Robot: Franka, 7 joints.
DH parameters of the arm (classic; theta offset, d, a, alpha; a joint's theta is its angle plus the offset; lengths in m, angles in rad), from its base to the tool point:
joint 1: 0 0.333 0 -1.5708
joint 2: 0 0 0 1.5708
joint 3: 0 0.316 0.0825 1.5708
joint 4: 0 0 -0.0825 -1.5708
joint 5: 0 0.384 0 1.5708
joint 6: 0 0 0.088 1.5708
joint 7: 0 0.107 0 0
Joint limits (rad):
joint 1: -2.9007..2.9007
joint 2: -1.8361..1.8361
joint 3: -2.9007..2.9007
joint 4: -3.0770..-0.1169
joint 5: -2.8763..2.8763
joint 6: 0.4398..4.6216
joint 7: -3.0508..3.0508
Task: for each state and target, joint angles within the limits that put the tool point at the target. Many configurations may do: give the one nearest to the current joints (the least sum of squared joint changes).
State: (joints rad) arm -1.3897 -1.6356 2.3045 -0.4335 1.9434 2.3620 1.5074
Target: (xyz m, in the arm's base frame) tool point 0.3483 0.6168 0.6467
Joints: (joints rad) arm -1.2832 -0.9734 1.7427 -1.0954 2.0658 3.0607 1.5074
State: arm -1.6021 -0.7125 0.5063 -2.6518 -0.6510 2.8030 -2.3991
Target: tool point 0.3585 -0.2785 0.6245
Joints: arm -1.5308 -0.6650 0.6411 -2.3461 -0.6386 2.8627 -2.3991
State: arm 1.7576 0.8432 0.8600 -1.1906 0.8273 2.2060 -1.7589
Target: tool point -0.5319 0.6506 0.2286
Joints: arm 1.9555 1.3695 0.7649 -0.7170 0.8206 2.4776 -1.7589
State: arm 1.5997 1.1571 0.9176 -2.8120 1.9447 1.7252 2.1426
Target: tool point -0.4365 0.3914 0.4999
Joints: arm 1.1185 1.0213 1.4957 -2.0388 2.0369 1.5097 2.1426
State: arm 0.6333 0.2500 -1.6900 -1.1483 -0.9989 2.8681 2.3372
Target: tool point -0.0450 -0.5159 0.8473
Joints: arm 0.3270 0.3379 -2.2961 -1.5826 -1.0341 2.7948 2.3372
